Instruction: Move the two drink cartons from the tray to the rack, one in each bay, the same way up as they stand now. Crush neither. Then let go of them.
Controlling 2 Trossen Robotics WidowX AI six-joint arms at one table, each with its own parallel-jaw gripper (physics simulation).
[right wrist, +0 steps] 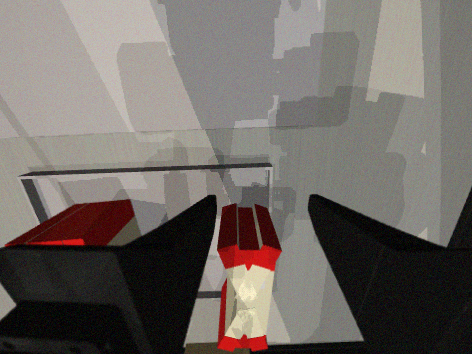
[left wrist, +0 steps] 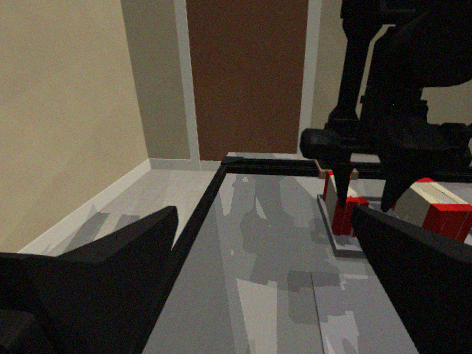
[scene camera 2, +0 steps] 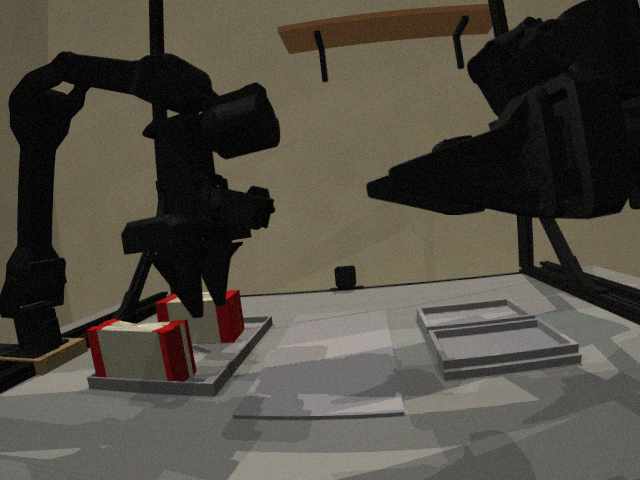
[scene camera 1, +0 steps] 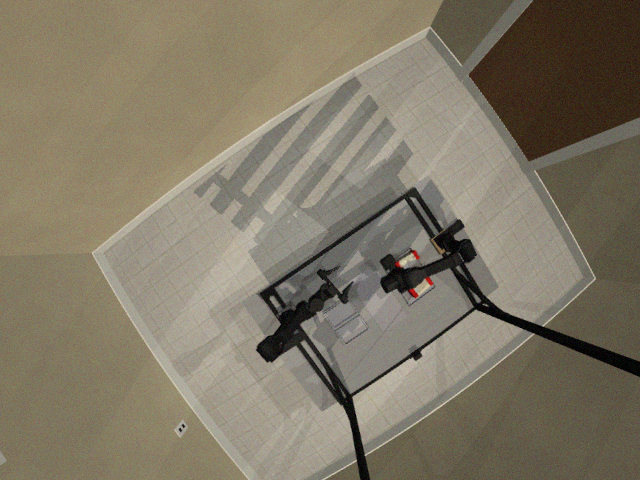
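Pixels of known places: left gripper, between the fingertips: [left wrist: 264,214] [scene camera 2: 376,186] [scene camera 1: 346,273]; right gripper, between the fingertips: [right wrist: 262,201] [scene camera 2: 210,311] [scene camera 1: 389,271]; left arm's base, origin of its link: [scene camera 1: 289,316]; right arm's base, origin of its link: [scene camera 2: 41,347] [scene camera 1: 443,241].
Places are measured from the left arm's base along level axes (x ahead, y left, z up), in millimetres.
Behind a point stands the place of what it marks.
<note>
Two red-and-cream cartons stand in the grey tray [scene camera 1: 421,300] @(x 565, y -391, z -28 mm) [scene camera 2: 155,385] @(x 606, y -138, z -33 mm) [left wrist: 350,253] @(x 530, y -152, z -35 mm) [right wrist: 150,169] @(x 519, y -251, z -35 mm). The nearer carton in scene camera 2 [scene camera 1: 407,259] @(x 641, y -169, z 30 mm) [scene camera 2: 131,353] @(x 637, y -152, z 2 mm) [left wrist: 345,220] @(x 579, y -158, z -8 mm) [right wrist: 249,230] @(x 578, y -161, z 5 mm) shows centrally in the right wrist view; the other carton [scene camera 1: 422,286] @(x 611, y -326, z 29 mm) [scene camera 2: 230,320] @(x 549, y -288, z -3 mm) [left wrist: 445,215] @(x 548, y -297, z 21 mm) [right wrist: 100,217] @(x 548, y -293, z -1 mm) is partly behind a finger there. My right gripper [scene camera 2: 209,310] @(x 529, y -150, z 48 mm) [left wrist: 361,208] @(x 529, y -150, z 48 mm) [right wrist: 262,201] @(x 529, y -150, z 48 mm) is partly open, pointing down by the nearer carton's inner end, holding nothing. My left gripper [scene camera 1: 345,275] @(x 362, y 0, z 154 mm) [scene camera 2: 372,188] @(x 362, y 0, z 154 mm) [left wrist: 264,214] @(x 362, y 0, z 154 mm) is wide open and empty, high above the table. The rack [scene camera 1: 345,323] @(x 187, y -223, z -33 mm) [scene camera 2: 511,356] @(x 212, y -117, z -28 mm) has two empty bays.
A thin flat slab [scene camera 2: 320,382] lies between tray and rack. A small black block [scene camera 1: 416,354] @(x 361, y -599, z 0 mm) [scene camera 2: 344,277] @(x 363, y -598, z -13 mm) sits at the table edge opposite scene camera 2. Black frame bars edge the table. A wooden shelf [scene camera 2: 387,25] is on the wall.
</note>
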